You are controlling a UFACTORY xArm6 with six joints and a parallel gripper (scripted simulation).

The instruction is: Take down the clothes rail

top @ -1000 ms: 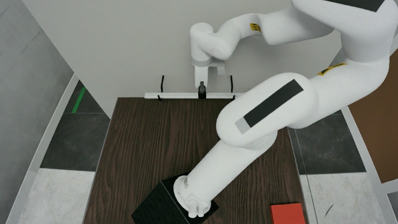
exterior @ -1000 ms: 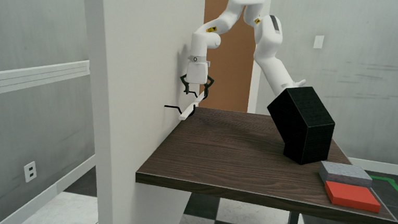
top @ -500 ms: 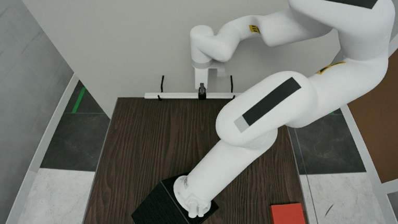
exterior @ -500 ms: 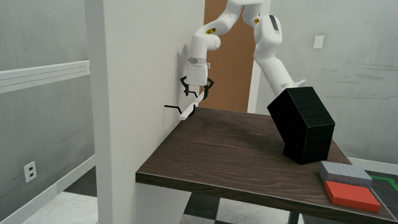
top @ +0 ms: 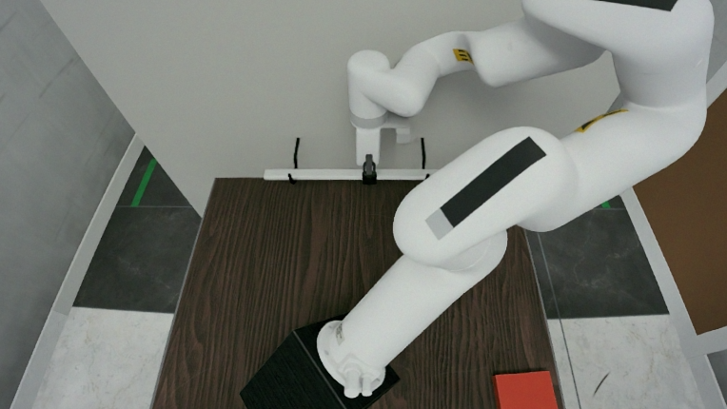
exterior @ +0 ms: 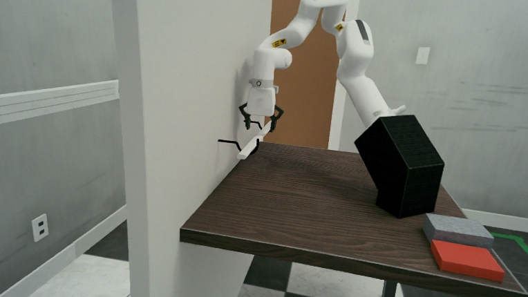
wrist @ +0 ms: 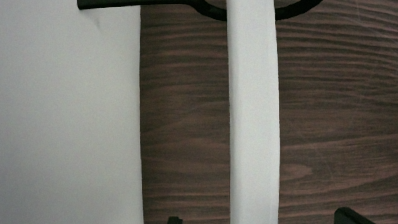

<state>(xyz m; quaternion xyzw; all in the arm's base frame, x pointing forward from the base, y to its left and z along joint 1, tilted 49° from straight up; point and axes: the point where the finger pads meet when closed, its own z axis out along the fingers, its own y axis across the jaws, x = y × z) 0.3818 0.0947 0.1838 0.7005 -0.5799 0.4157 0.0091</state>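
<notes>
Right now my hand is 3 cm above the white clothes rail. Round my hand: white wall 13 cm ahead, 2 cm to the left, 25 cm above; then grey block 61 cm behind, 32 cm to the left, 15 cm below.
</notes>
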